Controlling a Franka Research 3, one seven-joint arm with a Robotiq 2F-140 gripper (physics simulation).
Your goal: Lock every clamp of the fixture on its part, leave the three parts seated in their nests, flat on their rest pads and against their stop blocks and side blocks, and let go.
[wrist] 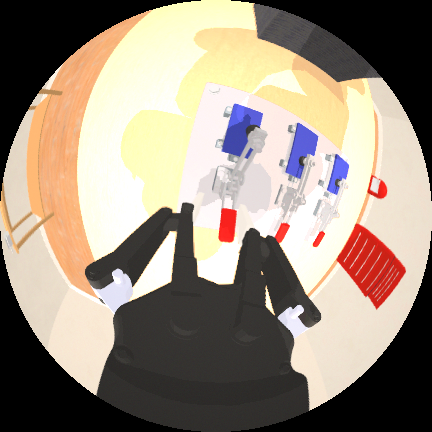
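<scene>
My gripper (pixel 219 206) is partly open and empty. Its fingertips stand on either side of the red handle (pixel 227 225) of the left clamp (pixel 231 182), apart from it in the picture; the height between them is hard to tell. The left blue part (pixel 233 141) lies by small metal blocks, with the clamp's arm and black pad over it. The middle blue part (pixel 302 145) and the right blue part (pixel 341 162) have clamp arms and dark pads over them. The middle red handle (pixel 282 232) and right red handle (pixel 318 239) point toward the gripper side. Pad contact and locking cannot be told.
The pale fixture plate (pixel 200 150) lies on the bright table and carries the clamps. A dark grey box-like object (pixel 305 42) stands beyond it at the upper right. A red slatted object (pixel 372 265) and a small red and white object (pixel 378 187) show at the right.
</scene>
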